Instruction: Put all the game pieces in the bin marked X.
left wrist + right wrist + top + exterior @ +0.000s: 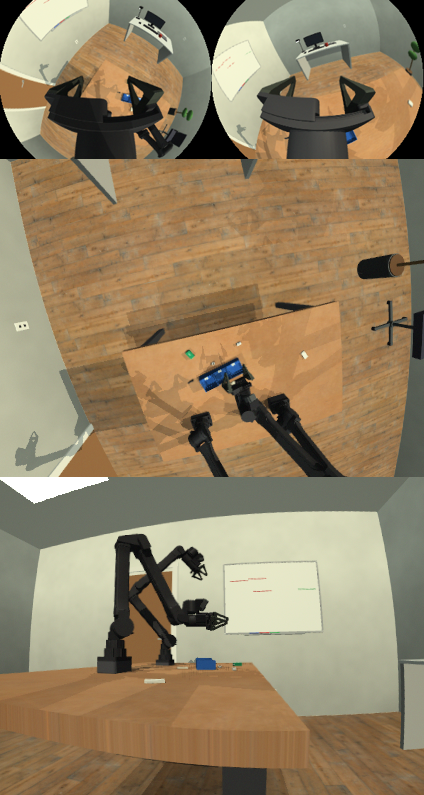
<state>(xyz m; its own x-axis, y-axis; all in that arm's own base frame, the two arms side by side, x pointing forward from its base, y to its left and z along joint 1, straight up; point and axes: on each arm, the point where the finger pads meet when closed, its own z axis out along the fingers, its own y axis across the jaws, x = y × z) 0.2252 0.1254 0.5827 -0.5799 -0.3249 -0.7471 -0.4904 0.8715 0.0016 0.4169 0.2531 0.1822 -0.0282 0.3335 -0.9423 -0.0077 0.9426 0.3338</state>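
Now: right hand 22 cm past the cream piece, 2 cm to the left of it and 22 cm above it. The rest, counted from my right hand: thin dark object: 13 cm behind, 23 cm to the left, 22 cm below; blue bin: 12 cm behind, 5 cm to the left, 20 cm below; green piece: 3 cm ahead, 20 cm to the left, 22 cm below.
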